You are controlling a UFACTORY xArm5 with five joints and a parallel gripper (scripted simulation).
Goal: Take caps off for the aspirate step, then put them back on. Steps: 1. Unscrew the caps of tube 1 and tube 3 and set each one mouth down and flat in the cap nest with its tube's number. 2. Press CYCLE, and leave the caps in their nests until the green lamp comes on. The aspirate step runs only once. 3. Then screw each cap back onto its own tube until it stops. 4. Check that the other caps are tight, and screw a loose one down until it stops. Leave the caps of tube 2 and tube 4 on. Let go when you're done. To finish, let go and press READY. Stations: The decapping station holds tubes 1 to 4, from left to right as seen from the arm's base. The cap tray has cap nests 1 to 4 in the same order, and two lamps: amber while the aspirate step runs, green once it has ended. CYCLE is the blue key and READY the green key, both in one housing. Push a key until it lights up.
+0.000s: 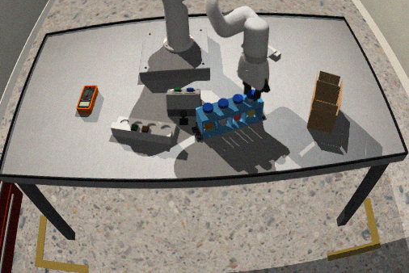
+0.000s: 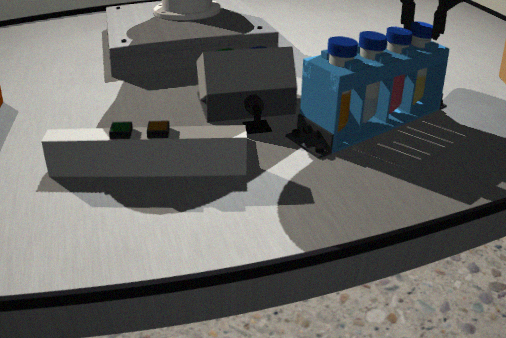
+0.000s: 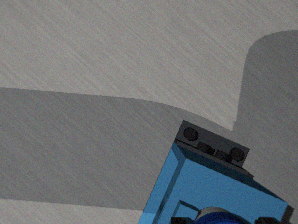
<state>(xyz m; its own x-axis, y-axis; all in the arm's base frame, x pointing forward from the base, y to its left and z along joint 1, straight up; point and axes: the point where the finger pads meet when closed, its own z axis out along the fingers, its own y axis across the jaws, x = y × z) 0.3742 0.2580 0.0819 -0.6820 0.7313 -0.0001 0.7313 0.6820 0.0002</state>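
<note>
My gripper is now 5 cm to the left of the blue cap, 2 cm short of it and 2 cm above it. From my hand the other things lie so: blue key 21 cm to the right, 8 cm behind, 6 cm below; green key 25 cm to the right, 8 cm behind, 6 cm below; grey key housing 23 cm to the right, 8 cm below, 6 cm behind.
</note>
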